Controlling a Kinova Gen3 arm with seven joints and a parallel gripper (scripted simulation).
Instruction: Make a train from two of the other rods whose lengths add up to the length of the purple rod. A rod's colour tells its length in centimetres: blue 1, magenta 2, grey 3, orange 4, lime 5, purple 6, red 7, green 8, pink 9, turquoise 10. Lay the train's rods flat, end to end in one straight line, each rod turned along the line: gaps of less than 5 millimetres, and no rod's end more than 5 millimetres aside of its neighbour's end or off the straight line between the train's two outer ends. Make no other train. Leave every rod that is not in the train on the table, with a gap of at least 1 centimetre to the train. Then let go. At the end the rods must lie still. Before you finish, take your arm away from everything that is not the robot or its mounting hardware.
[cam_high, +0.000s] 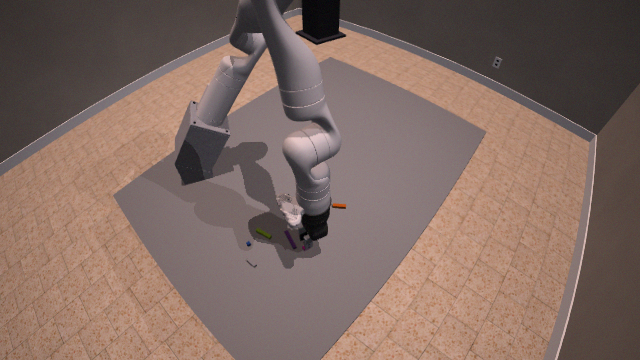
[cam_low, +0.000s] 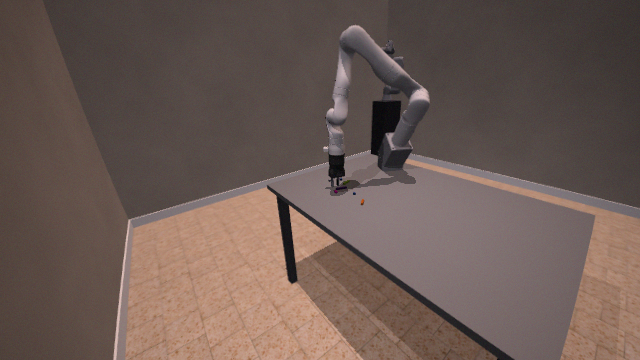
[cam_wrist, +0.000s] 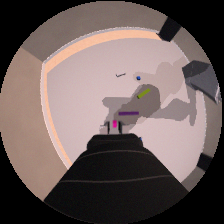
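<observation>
Right now my hand is 50 mm above the magenta rod. From my hand the other things lie so: purple rod (50 mm below, 50 mm behind, 20 mm to the right); grey rod (150 mm to the right, 50 mm below, 50 mm behind); lime rod (110 mm behind, 70 mm to the right, 50 mm below).
</observation>
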